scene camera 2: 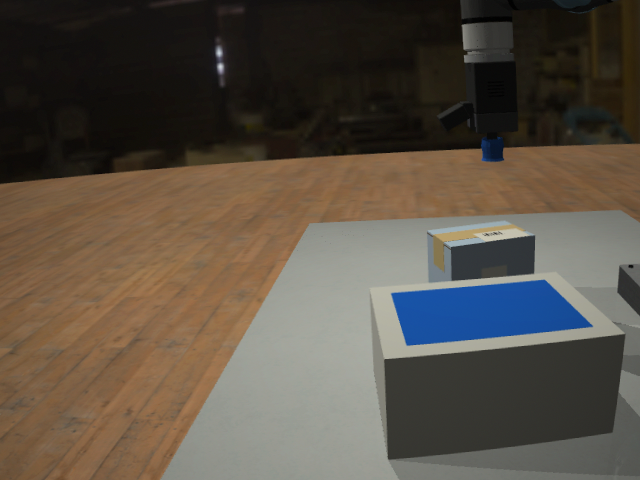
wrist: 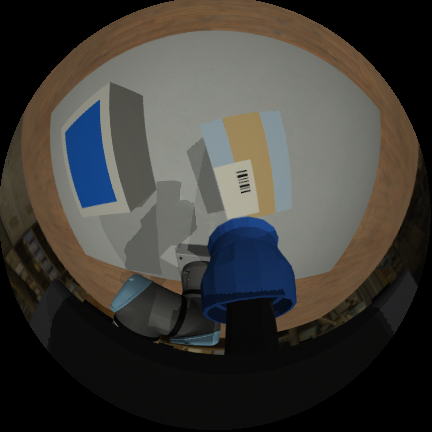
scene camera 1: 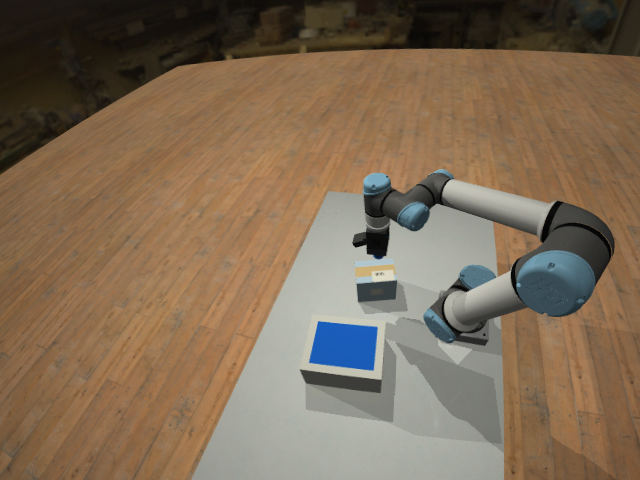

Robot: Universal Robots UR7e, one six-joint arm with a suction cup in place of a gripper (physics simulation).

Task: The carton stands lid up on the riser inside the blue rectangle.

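Frame: origin at the arm's base, x up, y left, z back, level; metres.
Seen in the pictures: hand, tool point: (scene camera 2: 492, 159) (wrist: 243, 248) (scene camera 1: 378, 255).
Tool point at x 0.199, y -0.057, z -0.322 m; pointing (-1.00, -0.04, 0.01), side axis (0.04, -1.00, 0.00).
Note:
A point is followed by its place in that frame.
The light blue carton (scene camera 1: 376, 289) {y -0.039, x 0.027, z -0.326 m} (scene camera 2: 491, 259) {y -0.038, x 0.044, z -0.330 m} (wrist: 247, 140) {y -0.080, x 0.074, z -0.376 m} stands on the grey mat behind the riser, with its taped, barcode-labelled lid facing up. The riser (scene camera 1: 343, 378) {y 0.324, x 0.044, z -0.370 m} (scene camera 2: 501, 397) {y 0.325, x 0.015, z -0.387 m} (wrist: 131, 150) {y 0.124, x 0.019, z -0.377 m} is an off-white block. The blue rectangle (scene camera 1: 343, 345) {y 0.228, x 0.071, z -0.390 m} (scene camera 2: 491, 312) {y 0.236, x 0.072, z -0.383 m} (wrist: 90, 157) {y 0.193, x 0.072, z -0.387 m} lies on its top face, with nothing standing on it. My gripper (scene camera 1: 378, 256) (scene camera 2: 492, 159) (wrist: 243, 225), a blue suction cup pointing down, is open and empty. It hangs above the carton's lid, with a gap between them in scene camera 2. The carton's lower part is hidden behind the riser there.
The grey mat (scene camera 1: 268, 392) {y 0.395, x -0.048, z -0.619 m} (scene camera 2: 289, 351) {y 0.067, x -0.048, z -0.645 m} (wrist: 330, 150) {y -0.349, x -0.048, z -0.399 m} lies on a wooden floor (scene camera 1: 155, 258) (scene camera 2: 129, 310). The arm's base (scene camera 1: 473, 335) {y 0.080, x -0.003, z 0.027 m} stands near the mat's right edge in scene camera 1, to the right of the carton and riser. The arm arches over from that side.

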